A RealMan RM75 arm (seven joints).
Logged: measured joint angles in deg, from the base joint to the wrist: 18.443 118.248 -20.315 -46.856 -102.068 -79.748 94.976; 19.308 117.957 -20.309 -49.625 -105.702 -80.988 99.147; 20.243 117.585 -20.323 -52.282 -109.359 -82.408 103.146; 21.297 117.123 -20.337 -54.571 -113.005 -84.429 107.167; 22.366 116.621 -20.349 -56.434 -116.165 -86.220 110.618; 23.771 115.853 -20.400 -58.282 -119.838 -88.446 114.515; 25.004 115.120 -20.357 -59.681 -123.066 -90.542 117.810; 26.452 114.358 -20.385 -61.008 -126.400 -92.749 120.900; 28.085 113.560 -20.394 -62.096 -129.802 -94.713 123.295; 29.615 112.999 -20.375 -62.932 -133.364 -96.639 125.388; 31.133 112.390 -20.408 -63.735 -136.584 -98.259 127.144; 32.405 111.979 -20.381 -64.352 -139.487 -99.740 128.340; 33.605 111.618 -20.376 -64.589 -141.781 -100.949 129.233; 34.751 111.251 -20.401 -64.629 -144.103 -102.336 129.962; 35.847 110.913 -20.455 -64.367 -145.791 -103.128 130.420; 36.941 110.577 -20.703 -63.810 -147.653 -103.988 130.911; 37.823 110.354 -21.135 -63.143 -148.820 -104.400 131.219; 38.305 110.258 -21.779 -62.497 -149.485 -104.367 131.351; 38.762 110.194 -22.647 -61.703 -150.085 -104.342 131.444; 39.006 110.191 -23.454 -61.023 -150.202 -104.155 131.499; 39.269 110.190 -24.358 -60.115 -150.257 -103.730 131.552
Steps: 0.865 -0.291 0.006 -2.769 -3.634 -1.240 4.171; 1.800 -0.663 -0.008 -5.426 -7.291 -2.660 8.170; 2.854 -1.125 -0.022 -7.715 -10.937 -4.681 12.191; 3.923 -1.627 -0.034 -9.578 -14.097 -6.472 15.642; 5.328 -2.395 -0.085 -11.426 -17.770 -8.698 19.539; 6.561 -3.128 -0.042 -12.825 -20.998 -10.794 22.834; 8.009 -3.890 -0.070 -14.152 -24.332 -13.001 25.924; 9.642 -4.688 -0.079 -15.240 -27.734 -14.965 28.319; 11.172 -5.249 -0.060 -16.076 -31.296 -16.891 30.412; 12.690 -5.858 -0.093 -16.879 -34.516 -18.511 32.168; 13.962 -6.269 -0.066 -17.496 -37.419 -19.992 33.364; 15.162 -6.630 -0.061 -17.733 -39.713 -21.201 34.257; 16.308 -6.997 -0.086 -17.773 -42.035 -22.588 34.986; 17.404 -7.335 -0.140 -17.511 -43.723 -23.380 35.444; 18.498 -7.671 -0.388 -16.954 -45.585 -24.240 35.935; 19.380 -7.894 -0.820 -16.287 -46.752 -24.652 36.243; 19.862 -7.990 -1.464 -15.641 -47.417 -24.619 36.375; 20.319 -8.054 -2.332 -14.847 -48.017 -24.594 36.468; 20.563 -8.057 -3.139 -14.167 -48.134 -24.407 36.523; 20.826 -8.058 -4.043 -13.259 -48.189 -23.982 36.576
